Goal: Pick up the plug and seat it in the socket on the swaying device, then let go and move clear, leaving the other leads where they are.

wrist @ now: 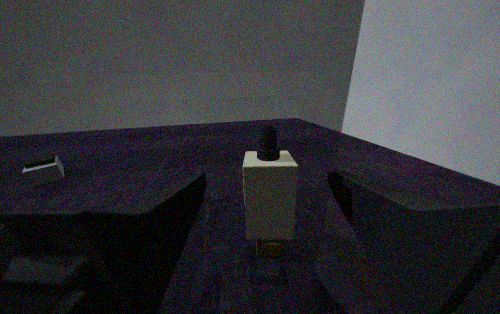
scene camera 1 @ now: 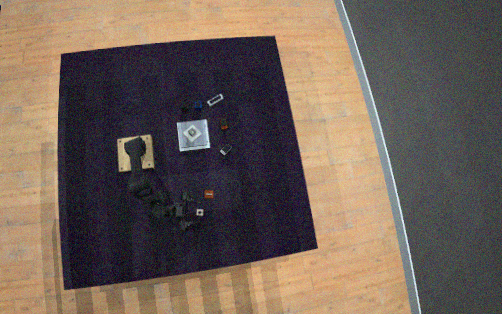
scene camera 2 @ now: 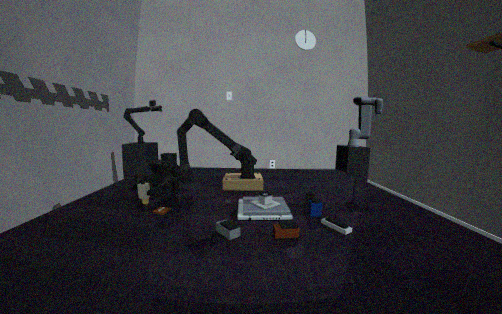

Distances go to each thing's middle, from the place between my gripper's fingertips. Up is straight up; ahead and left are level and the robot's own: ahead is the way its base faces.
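Labels:
There is the socket device point(scene camera 2: 265, 204), and my hand is 41 cm to the right of it. My hand is also 2 cm above the device, and 1 cm short of it.

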